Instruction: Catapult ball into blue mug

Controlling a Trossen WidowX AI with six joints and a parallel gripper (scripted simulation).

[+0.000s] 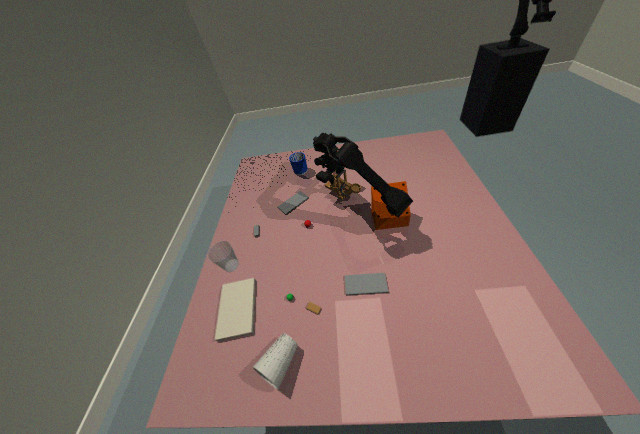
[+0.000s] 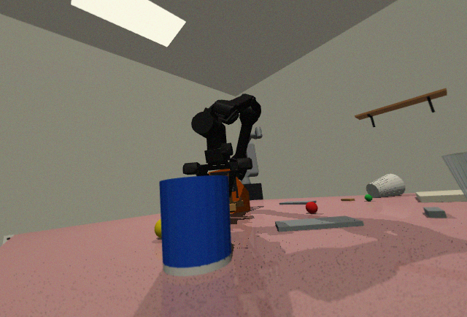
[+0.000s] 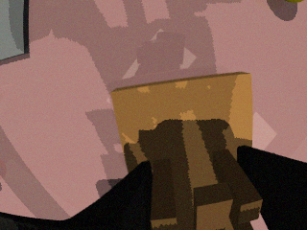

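My gripper tip is 200 mm to the right of the red ball, 150 mm short of it and 50 mm above it. The rest, counted from my gripper tip: yellow ball 160 mm to the right, 40 mm below; then blue mug 210 mm to the right, 190 mm ahead, 40 mm below; then wooden catapult 60 mm to the left, 40 mm behind, 20 mm above.
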